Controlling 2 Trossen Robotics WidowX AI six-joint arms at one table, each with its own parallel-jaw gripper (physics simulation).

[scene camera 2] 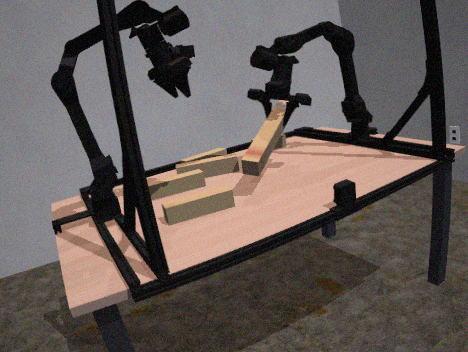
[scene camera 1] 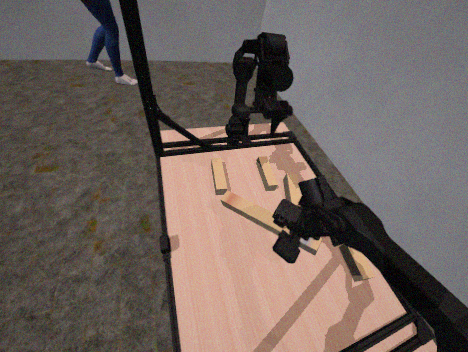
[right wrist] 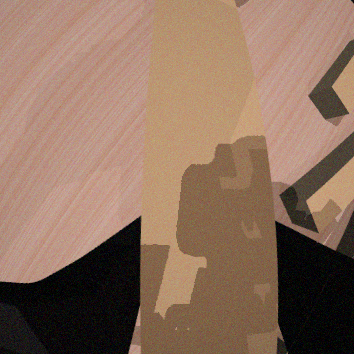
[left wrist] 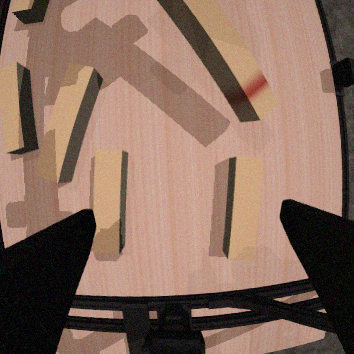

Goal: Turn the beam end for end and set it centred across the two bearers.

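Seen in the pictures: left gripper, fingertip midpoint: (scene camera 2: 182,97) (scene camera 1: 259,136) (left wrist: 188,214); right gripper, fingertip midpoint: (scene camera 2: 276,125) (scene camera 1: 283,228) (right wrist: 201,222); left arm's base, origin of the base link: (scene camera 2: 108,216) (scene camera 1: 232,141) (left wrist: 174,316); right arm's base, origin of the base link: (scene camera 2: 361,138).
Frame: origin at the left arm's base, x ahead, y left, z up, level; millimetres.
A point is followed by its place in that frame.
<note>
The beam (scene camera 1: 255,212) {x 462, y -79, z 120 mm} (scene camera 2: 267,137) {x 448, y -96, z 112 mm} (left wrist: 225,45) {x 429, y -87, z 112 mm} (right wrist: 195,75) {x 490, y -57, z 132 mm}, a long pale bar with a red band near one end, is held above the table. Its red-banded end points toward the bearers; its other end is at my right gripper (scene camera 1: 300,234) (scene camera 2: 279,112) (right wrist: 201,222) {x 536, y -14, z 122 mm}, which is shut on it. The two bearers, pale blocks lying roughly parallel and apart, are the one (scene camera 1: 219,176) {x 229, y -130, z 25 mm} (scene camera 2: 199,206) {x 202, y -148, z 6 mm} (left wrist: 246,207) {x 212, y -128, z 25 mm} and the other (scene camera 1: 268,173) {x 252, y 91, z 25 mm} (scene camera 2: 177,183) {x 231, y 74, z 11 mm} (left wrist: 107,190) {x 251, y 91, z 25 mm}. Nothing rests on them. My left gripper (scene camera 2: 183,94) {x 259, y -21, z 257 mm} (left wrist: 188,214) {x 259, y -21, z 257 mm} is open and empty, high above the table.
Further loose blocks lie along the table's wall side: one (scene camera 2: 207,165) {x 362, y 141, z 19 mm} (left wrist: 75,125) {x 360, y 142, z 23 mm} beside the bearers, another (scene camera 2: 202,156) {x 398, y 256, z 24 mm} (left wrist: 9,107) {x 410, y 278, z 25 mm} next to it, and one (scene camera 1: 362,262) {x 694, y 269, z 28 mm} (left wrist: 30,10) {x 617, y 257, z 21 mm} farther off, partly behind the beam in scene camera 2. A black frame (scene camera 2: 240,262) {x 173, y -381, z -38 mm} edges the table.
</note>
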